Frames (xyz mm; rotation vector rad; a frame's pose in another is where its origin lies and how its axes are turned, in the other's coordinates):
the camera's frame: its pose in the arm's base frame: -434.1 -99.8 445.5 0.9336 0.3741 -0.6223
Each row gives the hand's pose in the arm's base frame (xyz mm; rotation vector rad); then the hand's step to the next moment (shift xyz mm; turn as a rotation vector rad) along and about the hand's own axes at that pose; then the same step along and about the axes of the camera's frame.
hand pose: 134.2 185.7 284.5 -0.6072 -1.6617 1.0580
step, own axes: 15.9 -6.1 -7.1 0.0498 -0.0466 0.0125
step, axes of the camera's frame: -10.2 15.1 -2.7 -0.0578 0.0303 0.0234
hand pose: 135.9 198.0 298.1 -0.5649 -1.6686 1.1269
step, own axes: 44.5 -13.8 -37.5 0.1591 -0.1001 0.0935
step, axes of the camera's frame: -19.8 53.9 -16.7 -0.2020 0.0322 0.0473
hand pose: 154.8 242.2 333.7 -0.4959 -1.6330 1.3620
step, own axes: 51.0 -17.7 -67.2 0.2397 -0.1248 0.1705
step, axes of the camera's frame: -15.1 75.0 -39.6 -0.3128 0.0106 0.0645
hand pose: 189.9 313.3 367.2 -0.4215 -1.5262 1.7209
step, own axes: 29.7 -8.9 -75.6 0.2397 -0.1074 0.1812
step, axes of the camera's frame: 4.3 54.9 -60.4 -0.3129 -0.0097 0.0620
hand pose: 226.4 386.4 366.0 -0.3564 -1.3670 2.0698
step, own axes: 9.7 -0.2 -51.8 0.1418 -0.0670 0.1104
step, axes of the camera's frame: 12.5 19.4 -47.4 -0.1875 -0.0038 0.0403
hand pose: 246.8 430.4 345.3 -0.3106 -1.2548 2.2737
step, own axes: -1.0 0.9 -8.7 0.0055 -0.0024 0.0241
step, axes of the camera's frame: 4.6 1.6 -7.3 -0.0150 -0.0054 0.0191
